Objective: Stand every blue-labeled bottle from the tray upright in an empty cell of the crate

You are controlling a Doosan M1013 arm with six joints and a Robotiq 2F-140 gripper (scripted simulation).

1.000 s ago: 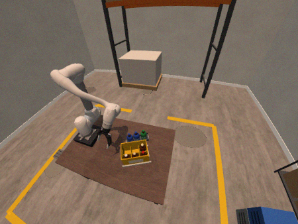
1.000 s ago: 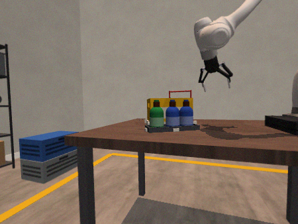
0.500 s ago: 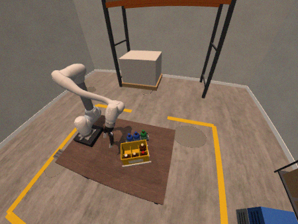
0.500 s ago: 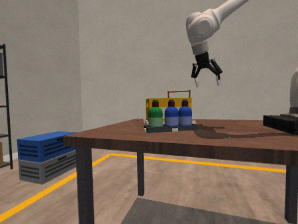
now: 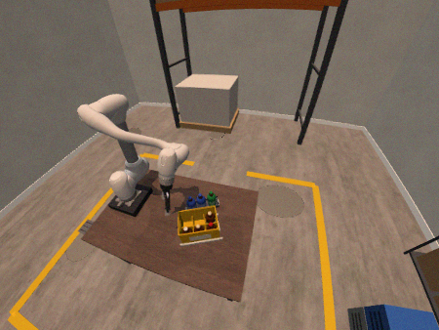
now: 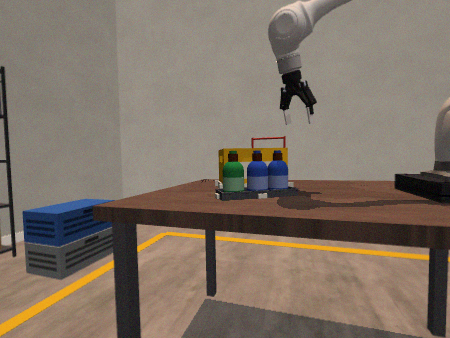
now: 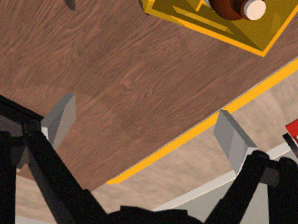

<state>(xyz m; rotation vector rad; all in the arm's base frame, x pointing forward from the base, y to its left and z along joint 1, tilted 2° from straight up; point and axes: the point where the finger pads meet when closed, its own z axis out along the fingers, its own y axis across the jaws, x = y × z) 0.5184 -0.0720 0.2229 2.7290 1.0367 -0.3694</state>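
Now: the green-labeled bottle 200 mm ahead of my hand, 290 mm to the left of it and 200 mm below it. From my hand the other things lie so: yellow crate (210 mm ahead, 30 mm to the left, 200 mm below); tray (140 mm ahead, 240 mm to the left, 270 mm below).
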